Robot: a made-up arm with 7 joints. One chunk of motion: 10 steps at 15 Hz.
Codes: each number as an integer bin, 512 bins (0 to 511) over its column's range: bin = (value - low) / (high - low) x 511, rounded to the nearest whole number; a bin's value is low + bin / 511 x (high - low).
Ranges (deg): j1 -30..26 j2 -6..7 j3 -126..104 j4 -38..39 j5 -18..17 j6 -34..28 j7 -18..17
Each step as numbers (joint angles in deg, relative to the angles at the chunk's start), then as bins.
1 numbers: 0.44 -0.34 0.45 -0.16 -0.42 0.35 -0.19
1 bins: 278 222 281 251 257 283 260
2 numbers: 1.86 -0.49 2.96 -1.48 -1.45 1.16 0.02
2 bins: 291 217 287 242 242 290 263
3 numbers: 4.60 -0.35 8.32 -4.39 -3.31 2.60 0.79
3 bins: 316 222 298 223 214 302 274
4 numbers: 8.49 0.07 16.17 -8.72 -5.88 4.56 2.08
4 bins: 351 239 316 194 177 318 293
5 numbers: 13.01 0.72 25.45 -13.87 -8.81 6.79 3.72
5 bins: 392 264 336 160 134 336 317
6 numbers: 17.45 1.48 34.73 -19.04 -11.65 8.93 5.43
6 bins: 433 294 357 126 93 354 342
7 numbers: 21.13 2.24 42.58 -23.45 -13.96 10.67 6.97
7 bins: 467 324 375 97 59 368 365
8 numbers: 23.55 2.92 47.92 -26.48 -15.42 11.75 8.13
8 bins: 489 351 386 76 38 377 381
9 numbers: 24.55 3.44 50.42 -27.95 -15.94 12.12 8.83
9 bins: 498 371 392 67 30 380 392
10 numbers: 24.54 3.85 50.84 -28.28 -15.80 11.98 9.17
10 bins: 498 387 393 65 32 379 397
